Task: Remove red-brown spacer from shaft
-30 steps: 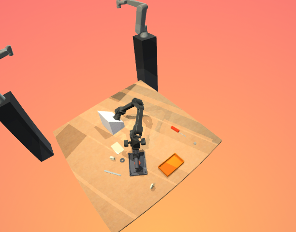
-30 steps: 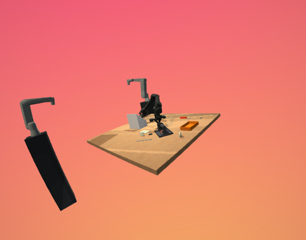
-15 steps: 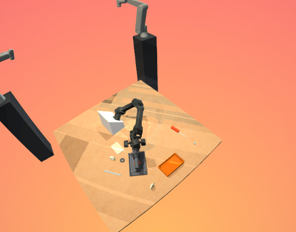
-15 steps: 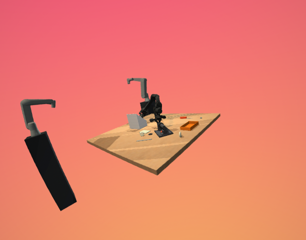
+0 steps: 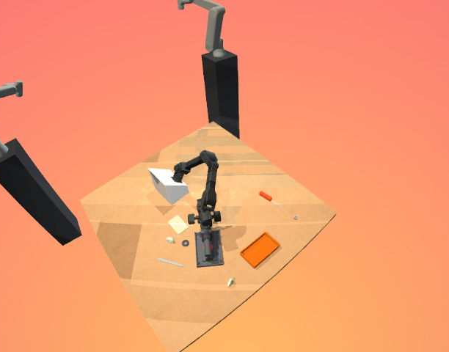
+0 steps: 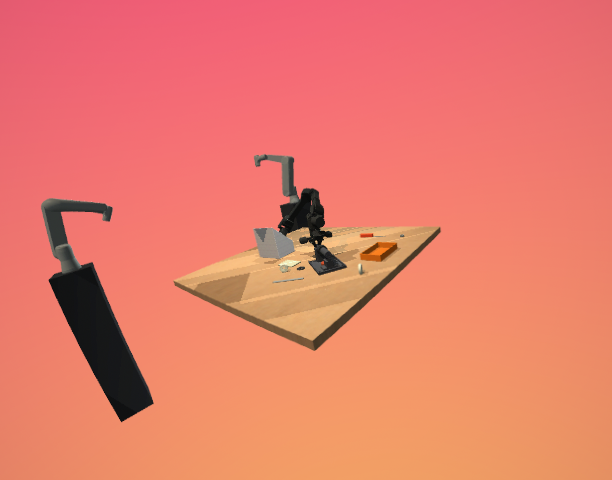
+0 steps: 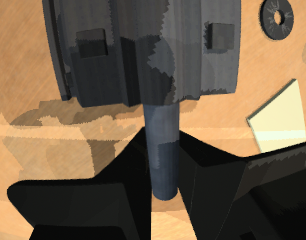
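Now: gripper tip 60 mm short of the blue-grey shaft, 30 mm to the left of it and 30 mm below it. Also, from my gripper tip: red-brown spacer 120 mm ahead, 60 mm to the right, 30 mm below; grey support 120 mm ahead, 70 mm to the right; pale card 130 mm behind, 130 mm to the right, 40 mm below.
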